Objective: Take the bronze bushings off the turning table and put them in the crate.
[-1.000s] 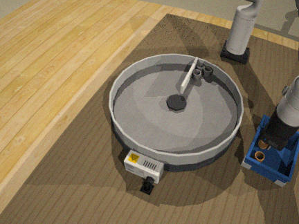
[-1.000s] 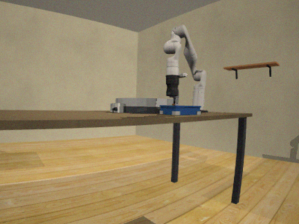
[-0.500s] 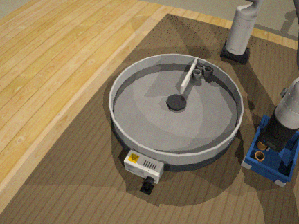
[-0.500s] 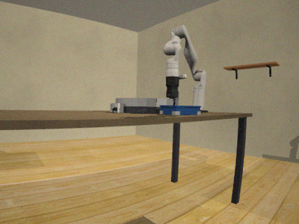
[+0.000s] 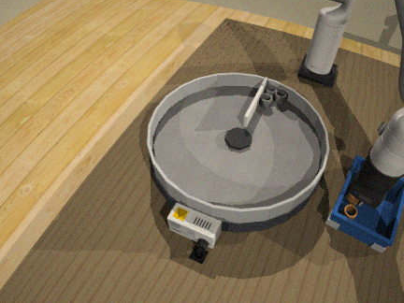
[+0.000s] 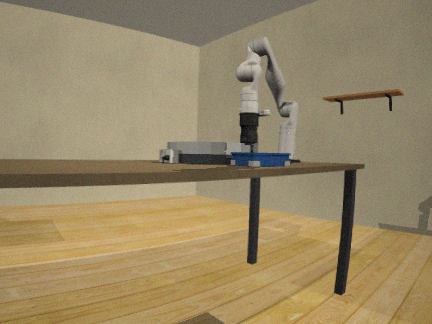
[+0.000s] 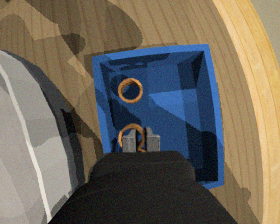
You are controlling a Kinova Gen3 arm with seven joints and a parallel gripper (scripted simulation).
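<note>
Right now the blue crate is 30 mm to the left of my hand, 20 mm below it and 10 mm behind it. Round my hand: turning table (310 mm to the right, 20 mm behind, 10 mm above).
</note>
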